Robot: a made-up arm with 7 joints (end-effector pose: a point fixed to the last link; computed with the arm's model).
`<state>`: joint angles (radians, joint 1 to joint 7).
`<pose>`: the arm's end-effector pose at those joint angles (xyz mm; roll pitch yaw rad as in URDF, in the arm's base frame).
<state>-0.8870 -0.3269 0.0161 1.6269 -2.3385 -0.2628 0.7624</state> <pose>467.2 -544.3 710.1 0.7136 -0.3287 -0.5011</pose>
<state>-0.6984 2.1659 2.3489 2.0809 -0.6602 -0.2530 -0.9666</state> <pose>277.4 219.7 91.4 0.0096 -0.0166 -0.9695</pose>
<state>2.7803 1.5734 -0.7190 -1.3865 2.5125 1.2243 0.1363</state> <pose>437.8 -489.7 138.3 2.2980 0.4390 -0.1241</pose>
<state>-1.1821 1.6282 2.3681 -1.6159 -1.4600 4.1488 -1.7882</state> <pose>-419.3 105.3 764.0 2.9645 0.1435 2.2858</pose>
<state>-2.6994 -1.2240 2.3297 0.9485 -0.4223 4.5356 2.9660</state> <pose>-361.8 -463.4 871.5 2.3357 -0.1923 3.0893</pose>
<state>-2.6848 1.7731 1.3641 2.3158 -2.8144 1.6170 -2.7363</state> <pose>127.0 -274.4 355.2 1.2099 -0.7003 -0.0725</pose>
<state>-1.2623 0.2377 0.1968 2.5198 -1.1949 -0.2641 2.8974</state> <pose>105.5 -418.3 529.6 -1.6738 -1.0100 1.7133</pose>
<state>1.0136 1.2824 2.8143 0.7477 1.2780 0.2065 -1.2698</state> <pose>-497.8 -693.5 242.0 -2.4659 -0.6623 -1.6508</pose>
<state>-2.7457 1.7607 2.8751 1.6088 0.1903 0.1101 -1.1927</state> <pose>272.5 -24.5 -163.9 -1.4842 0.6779 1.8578</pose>
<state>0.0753 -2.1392 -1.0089 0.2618 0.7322 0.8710 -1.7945</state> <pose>782.3 -204.0 -57.9 3.0930 0.3602 1.8916</pose>
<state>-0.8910 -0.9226 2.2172 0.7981 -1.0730 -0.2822 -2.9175</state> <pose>530.9 -300.0 1120.3 2.7384 0.5278 -3.0755</pose>
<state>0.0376 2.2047 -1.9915 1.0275 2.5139 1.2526 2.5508</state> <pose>-346.3 -615.1 12.9 -2.3935 -0.8040 -3.0703</pose>
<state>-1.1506 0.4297 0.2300 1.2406 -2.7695 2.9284 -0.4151</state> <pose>176.8 -13.0 1087.1 -2.8487 0.9544 2.9285</pose>
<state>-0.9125 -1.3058 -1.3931 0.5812 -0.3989 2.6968 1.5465</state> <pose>276.0 -742.8 667.3 1.7919 -1.3830 0.9811</pose>
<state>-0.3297 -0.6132 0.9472 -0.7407 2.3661 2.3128 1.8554</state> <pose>219.0 -297.7 1191.5 0.7110 -0.7819 1.4447</pose>
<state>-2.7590 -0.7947 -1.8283 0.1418 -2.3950 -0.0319 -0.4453</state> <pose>-757.9 -190.6 1058.2 -0.4604 -1.1251 2.7621</pose>
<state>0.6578 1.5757 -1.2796 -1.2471 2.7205 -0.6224 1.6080</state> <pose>-701.0 55.5 466.0 0.0155 -1.1445 -2.7314</pose>
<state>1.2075 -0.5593 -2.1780 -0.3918 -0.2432 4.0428 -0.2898</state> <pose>90.0 421.9 1106.1 2.8342 -0.0424 -0.9218</pose>
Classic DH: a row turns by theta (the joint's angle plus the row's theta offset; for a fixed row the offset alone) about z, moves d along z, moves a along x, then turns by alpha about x. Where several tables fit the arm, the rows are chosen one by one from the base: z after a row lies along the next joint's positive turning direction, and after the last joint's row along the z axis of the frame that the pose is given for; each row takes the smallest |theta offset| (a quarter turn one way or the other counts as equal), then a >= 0, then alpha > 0; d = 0 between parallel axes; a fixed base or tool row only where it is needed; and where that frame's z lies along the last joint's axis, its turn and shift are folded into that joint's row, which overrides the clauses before.
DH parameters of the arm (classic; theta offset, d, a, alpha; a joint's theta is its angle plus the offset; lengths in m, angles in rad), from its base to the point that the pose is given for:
joint 1: 0 0.457 0 1.5708
joint 2: 0 0.086 0 -1.5708
joint 3: 0 0.378 0.013 -1.5708
joint 4: 0 0.047 -0.022 1.5708
joint 5: 0 0.493 0 1.5708
joint 6: 1.5708 0.107 0.094 1.5708
joint 7: 0 0.013 0 0

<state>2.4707 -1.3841 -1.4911 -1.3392 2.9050 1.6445 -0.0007</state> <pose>-696.1 75.4 474.7 -1.4113 -0.3883 2.1270</pose>
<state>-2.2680 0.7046 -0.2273 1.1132 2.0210 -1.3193 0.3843</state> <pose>-26.5 -0.1 1220.6 -2.6048 -0.3807 -0.9211</pose>
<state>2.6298 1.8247 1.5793 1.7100 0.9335 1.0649 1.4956</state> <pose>24.9 -552.6 456.5 -2.0807 -0.9560 2.5182</pose>
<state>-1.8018 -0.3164 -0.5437 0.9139 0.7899 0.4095 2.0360</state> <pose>-510.9 -498.1 1003.2 -2.5974 0.8745 2.2375</pose>
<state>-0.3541 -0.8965 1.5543 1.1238 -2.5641 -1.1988 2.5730</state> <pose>610.3 120.5 982.9 -1.8161 -0.4128 2.9017</pose>
